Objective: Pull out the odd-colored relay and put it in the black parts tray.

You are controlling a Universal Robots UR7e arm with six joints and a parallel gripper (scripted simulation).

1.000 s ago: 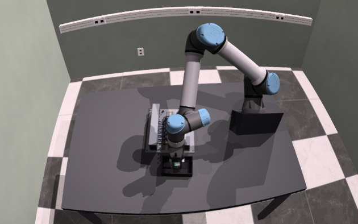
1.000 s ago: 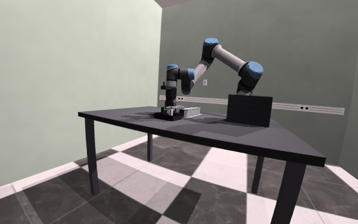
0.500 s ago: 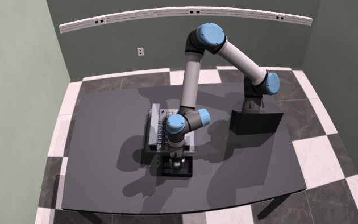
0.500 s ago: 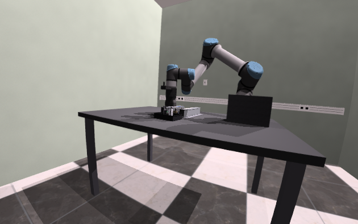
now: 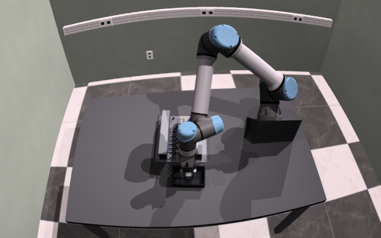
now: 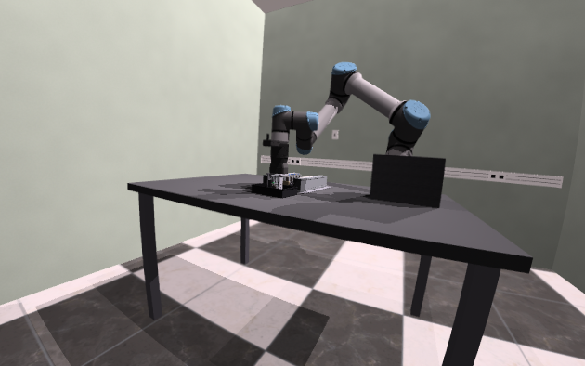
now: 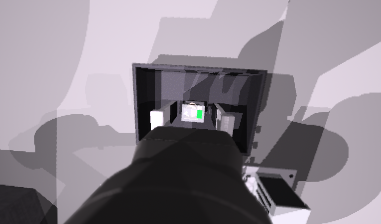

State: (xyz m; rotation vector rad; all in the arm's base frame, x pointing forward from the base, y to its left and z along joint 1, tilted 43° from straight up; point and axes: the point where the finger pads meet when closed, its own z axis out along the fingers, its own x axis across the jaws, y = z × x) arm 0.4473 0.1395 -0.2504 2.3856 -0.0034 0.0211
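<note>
Now: the black parts tray 20 mm below my hand.
</note>
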